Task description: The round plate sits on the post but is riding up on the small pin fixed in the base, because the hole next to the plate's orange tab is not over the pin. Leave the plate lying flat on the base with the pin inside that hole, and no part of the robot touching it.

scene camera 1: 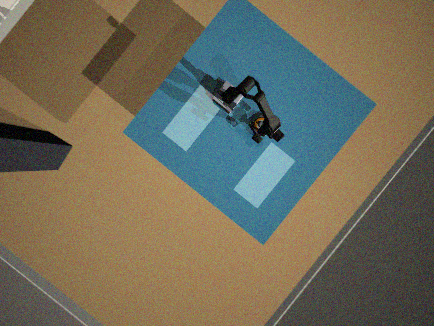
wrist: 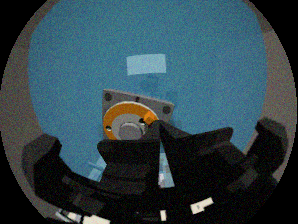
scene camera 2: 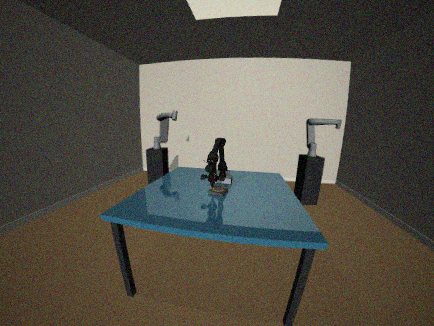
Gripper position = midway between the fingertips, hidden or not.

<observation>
In view: the gripper (wrist: 158,122) and a round plate (wrist: 128,111).
</observation>
